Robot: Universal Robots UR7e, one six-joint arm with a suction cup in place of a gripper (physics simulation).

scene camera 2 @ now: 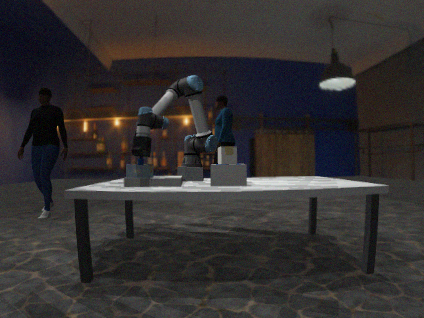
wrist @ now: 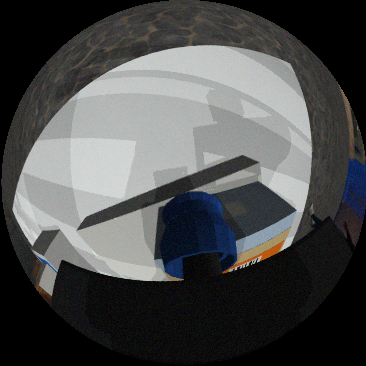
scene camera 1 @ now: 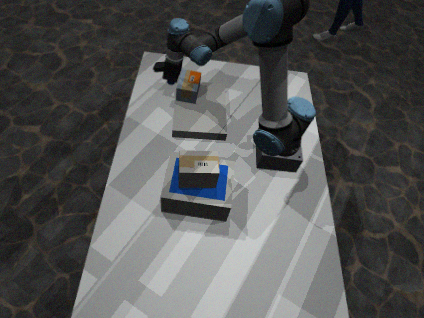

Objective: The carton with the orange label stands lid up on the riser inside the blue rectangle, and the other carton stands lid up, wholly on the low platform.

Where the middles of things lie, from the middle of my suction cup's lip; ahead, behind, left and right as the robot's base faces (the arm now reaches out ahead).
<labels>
Right now my suction cup is 150 mm past the low platform [wrist: 123,235], 110 mm above it and 30 mm to the right of it.
</labels>
